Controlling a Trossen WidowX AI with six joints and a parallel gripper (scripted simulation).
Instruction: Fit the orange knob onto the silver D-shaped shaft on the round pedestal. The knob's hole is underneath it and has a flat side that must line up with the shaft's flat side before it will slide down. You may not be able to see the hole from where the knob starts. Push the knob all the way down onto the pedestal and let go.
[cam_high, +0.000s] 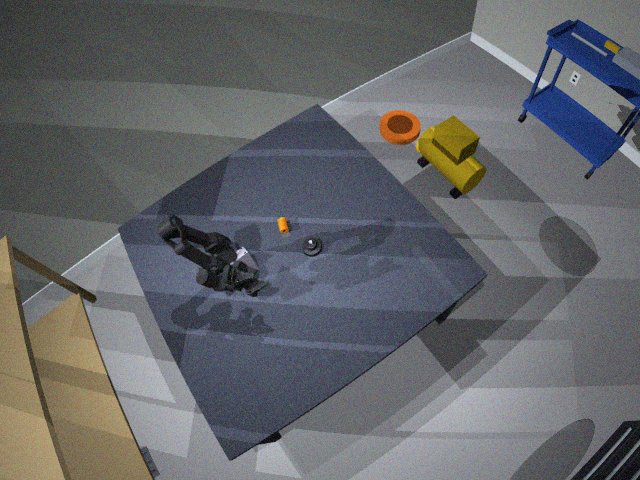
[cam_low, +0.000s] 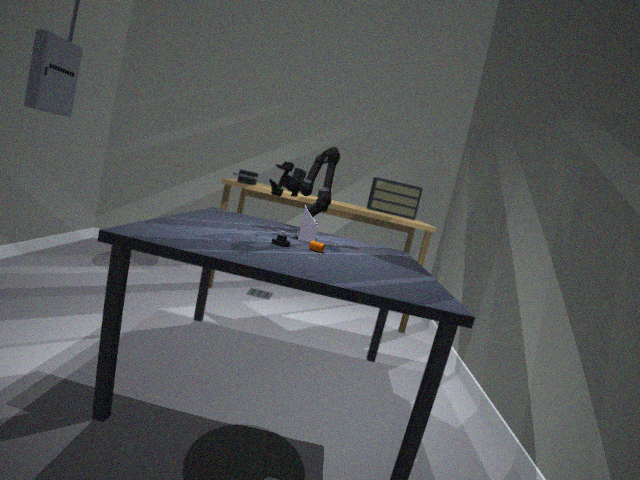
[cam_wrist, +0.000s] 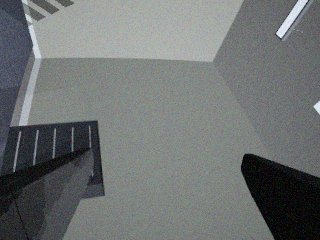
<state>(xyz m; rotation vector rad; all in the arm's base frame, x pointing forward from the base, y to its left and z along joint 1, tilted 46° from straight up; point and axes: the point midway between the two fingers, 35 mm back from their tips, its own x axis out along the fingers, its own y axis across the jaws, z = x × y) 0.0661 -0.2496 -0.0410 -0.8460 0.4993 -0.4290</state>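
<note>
Right now my gripper tip is 33 cm to the right of the orange knob, 29 cm above it and 20 cm short of it. Round my gripper tip: round dark pedestal (28 cm below, 25 cm ahead, 16 cm to the left).
</note>
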